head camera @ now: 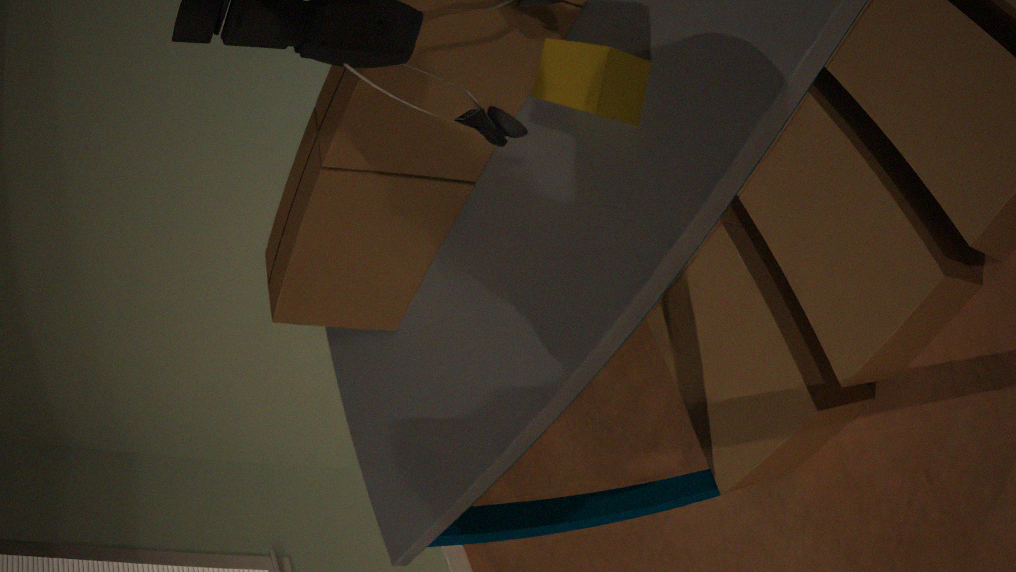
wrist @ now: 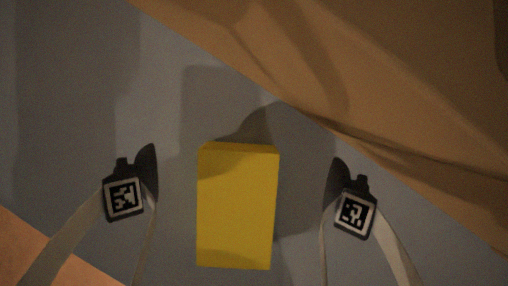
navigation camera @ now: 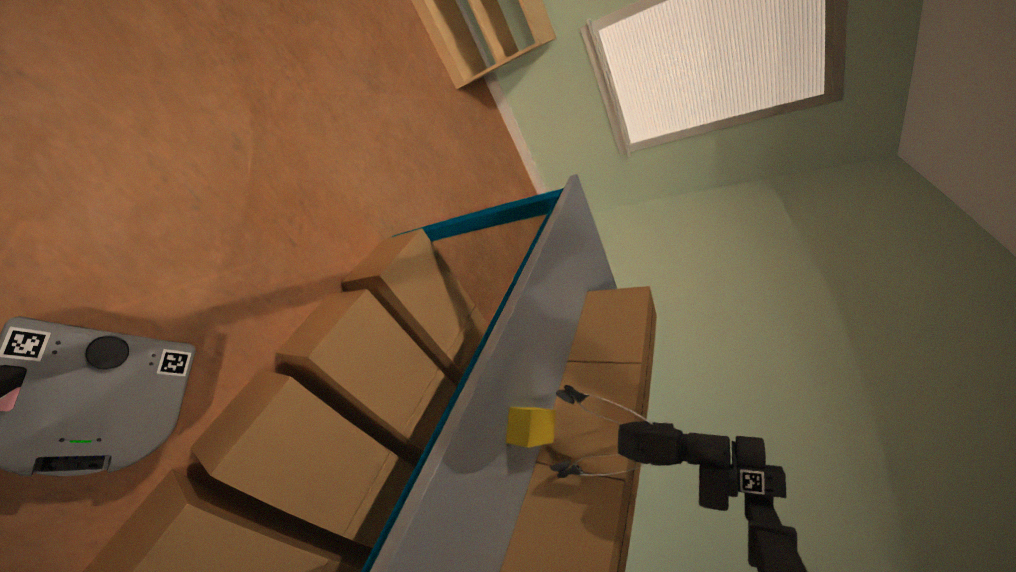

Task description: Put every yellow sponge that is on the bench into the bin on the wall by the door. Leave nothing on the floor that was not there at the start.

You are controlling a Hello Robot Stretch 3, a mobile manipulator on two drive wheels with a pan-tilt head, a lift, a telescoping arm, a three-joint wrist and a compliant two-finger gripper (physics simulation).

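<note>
Window with a blind (navigation camera: 662,78). Bench (head camera: 572,233), (wrist: 89,89), (navigation camera: 464,496). Yellow sponge (head camera: 601,80). Gripper (head camera: 541,62), (wrist: 243,171), (navigation camera: 554,429).
</note>
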